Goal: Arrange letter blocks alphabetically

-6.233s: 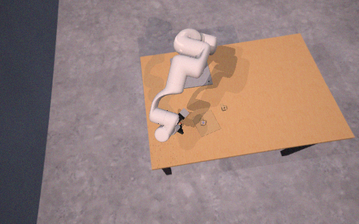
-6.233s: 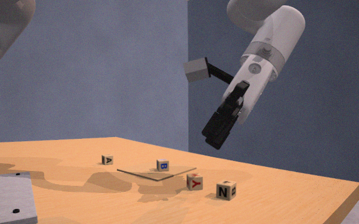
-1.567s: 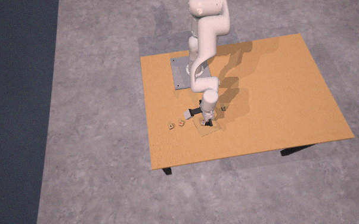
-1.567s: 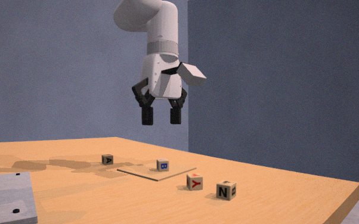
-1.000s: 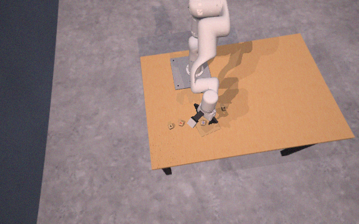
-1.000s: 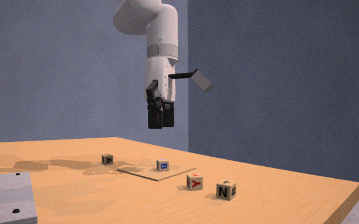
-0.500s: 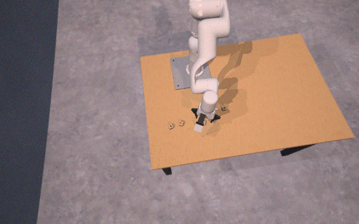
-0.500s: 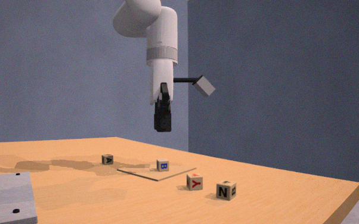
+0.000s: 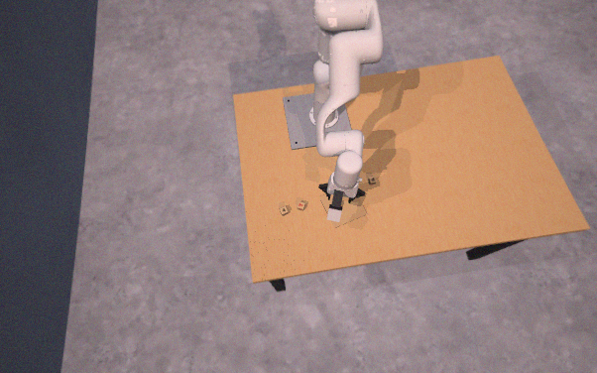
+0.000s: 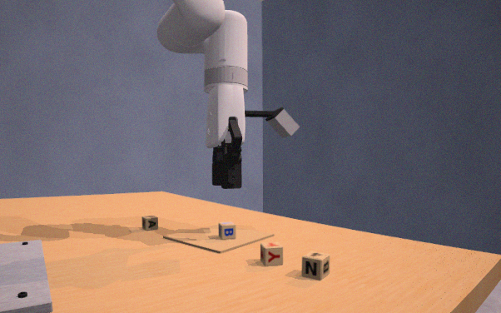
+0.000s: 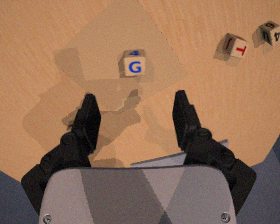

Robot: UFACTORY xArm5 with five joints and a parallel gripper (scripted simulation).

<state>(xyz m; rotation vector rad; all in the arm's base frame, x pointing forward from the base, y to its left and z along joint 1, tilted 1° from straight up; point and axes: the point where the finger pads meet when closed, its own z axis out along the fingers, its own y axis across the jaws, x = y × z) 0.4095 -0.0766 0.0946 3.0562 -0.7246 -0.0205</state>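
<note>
Right now the blue-lettered block is 9 cm below my hand. Also, from my hand: black-lettered block (4 cm behind, 21 cm to the right, 9 cm below); then thin tan mat (2 cm to the left, 10 cm below); then red-lettered block (4 cm behind, 14 cm to the right, 9 cm below).
</note>
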